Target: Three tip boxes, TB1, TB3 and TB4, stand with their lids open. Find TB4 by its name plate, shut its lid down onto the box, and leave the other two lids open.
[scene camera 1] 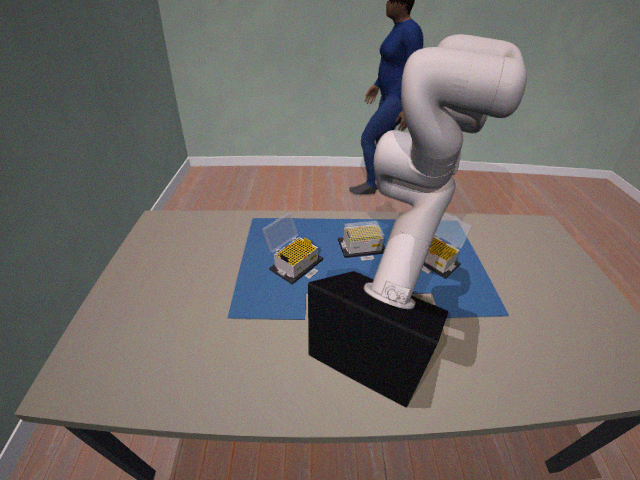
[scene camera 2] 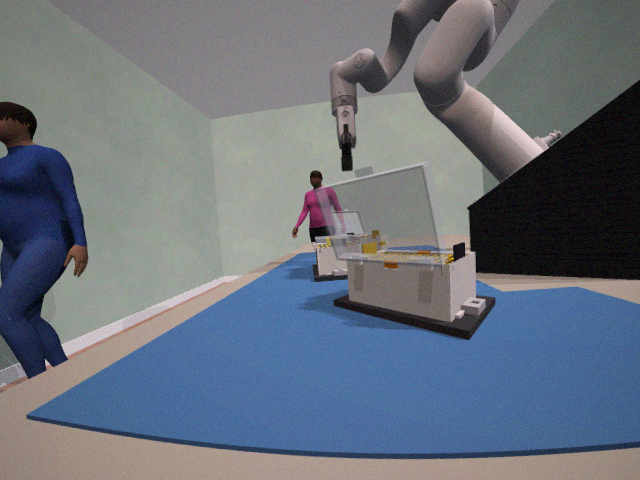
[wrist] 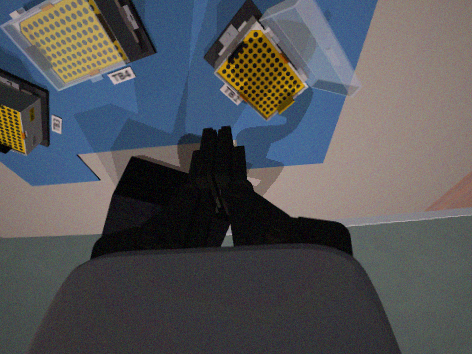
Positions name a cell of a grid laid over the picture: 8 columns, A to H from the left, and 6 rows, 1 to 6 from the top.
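Scene camera 2 gives me my gripper (scene camera 2: E3) along with a blue mat (scene camera 2: D5). On scene camera 1 I can see the mat (scene camera 1: D4), and in the wrist view there's the mat (wrist: C2) as well as my gripper (wrist: D3).
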